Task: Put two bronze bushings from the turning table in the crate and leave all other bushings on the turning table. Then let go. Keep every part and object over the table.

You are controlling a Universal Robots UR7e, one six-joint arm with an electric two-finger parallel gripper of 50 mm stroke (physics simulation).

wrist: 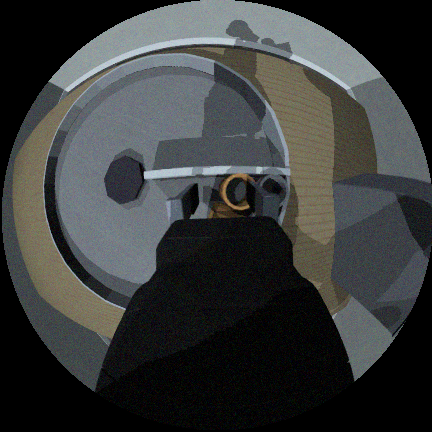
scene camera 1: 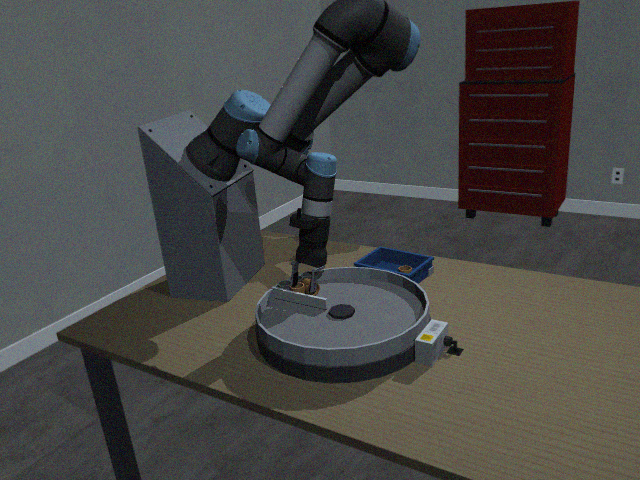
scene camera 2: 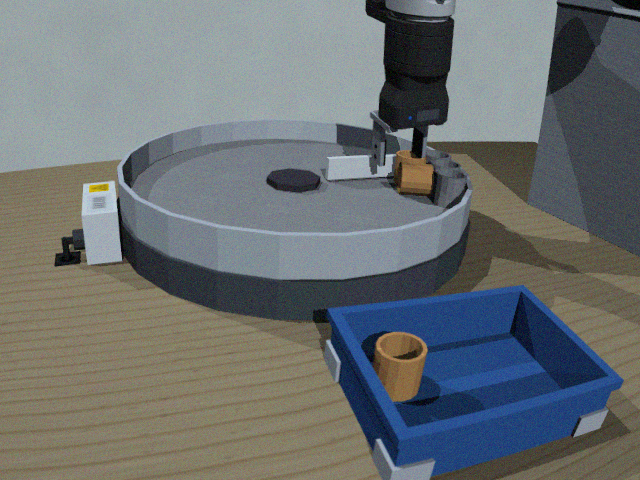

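Seen in the pictures: gripper, between the fingertips: [wrist: 222, 191] [scene camera 1: 303, 288] [scene camera 2: 398, 158]; arm's base, origin of its link: [scene camera 1: 210, 161].
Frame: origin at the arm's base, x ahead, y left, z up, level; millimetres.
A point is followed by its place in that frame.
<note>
A bronze bushing [scene camera 2: 400, 366] {y 321, x 453, z -341 mm} [scene camera 1: 404, 268] {y 314, x 436, z -345 mm} stands upright in the blue crate [scene camera 2: 480, 415] {y 392, x 422, z -330 mm} [scene camera 1: 420, 273] {y 325, x 484, z -353 mm}. On the turning table [scene camera 2: 320, 255] {y 193, x 489, z -317 mm} [scene camera 1: 336, 355] {y -183, x 611, z -313 mm} [wrist: 100, 125] {y -101, x 553, z -327 mm}, a second bronze bushing [scene camera 2: 404, 156] {y -37, x 338, z -298 mm} [wrist: 223, 192] {y -18, x 352, z -290 mm} stands upright beside the white divider, and a third bronze bushing [scene camera 2: 416, 179] {y 34, x 346, z -304 mm} [wrist: 223, 210] {y 2, x 348, z -296 mm} lies on its side against it. Several grey bushings [scene camera 2: 448, 186] {y 63, x 318, z -301 mm} [wrist: 272, 184] {y -38, x 284, z -323 mm} stand at the rim beside them. My gripper [scene camera 1: 303, 286] {y -18, x 353, z -295 mm} [scene camera 2: 400, 160] {y -18, x 353, z -295 mm} [wrist: 222, 191] {y -18, x 353, z -295 mm} is open and points down, low at the bronze bushings, one finger on the hub side, the other near the grey ones. Its body hides part of the lying bushing in the wrist view.
The white divider [scene camera 2: 351, 167] {y -27, x 409, z -311 mm} [scene camera 1: 310, 300] {y -38, x 396, z -309 mm} [wrist: 200, 171] {y -35, x 378, z -298 mm} runs from near the dark hub [scene camera 2: 293, 179] {y -7, x 484, z -319 mm} [scene camera 1: 341, 311] {y -23, x 486, z -319 mm} to the turning table's raised rim. A white control box [scene camera 2: 101, 222] {y 77, x 700, z -332 mm} [scene camera 1: 431, 342] {y -12, x 736, z -323 mm} is attached at the side. The grey robot pedestal [scene camera 1: 191, 232] {y -118, x 31, z -170 mm} stands behind the table's edge region.
</note>
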